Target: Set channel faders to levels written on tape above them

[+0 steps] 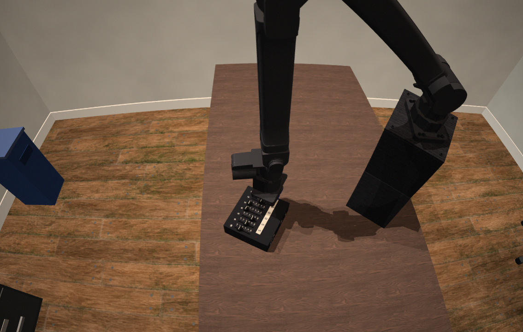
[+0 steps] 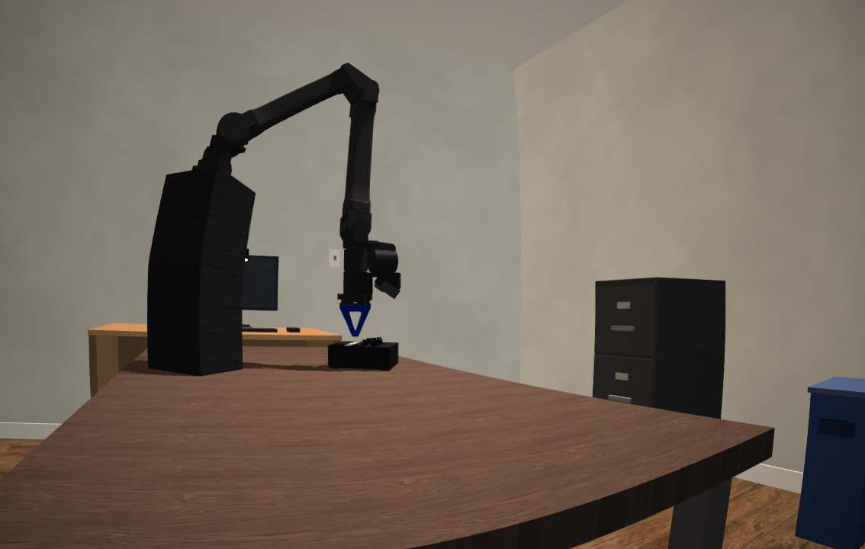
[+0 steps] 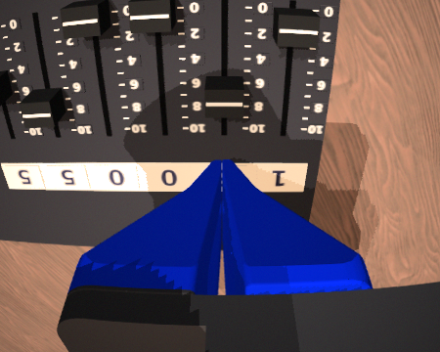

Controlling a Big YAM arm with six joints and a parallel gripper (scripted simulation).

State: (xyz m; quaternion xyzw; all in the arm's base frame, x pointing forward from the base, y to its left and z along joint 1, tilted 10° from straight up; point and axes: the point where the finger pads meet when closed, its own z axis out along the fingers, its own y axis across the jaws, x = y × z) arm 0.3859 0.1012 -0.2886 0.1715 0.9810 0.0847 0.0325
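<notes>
Right now the fader 2 is 2 cm ahead of my hand, 1 cm to the right of it and 2 cm below it. Also, from my hand: fader 4 (6 cm ahead, 2 cm to the left, 2 cm below); then fader 1 (4 cm ahead, 4 cm to the right, 2 cm below); then fader 3 (6 cm ahead, 2 cm below).
</notes>
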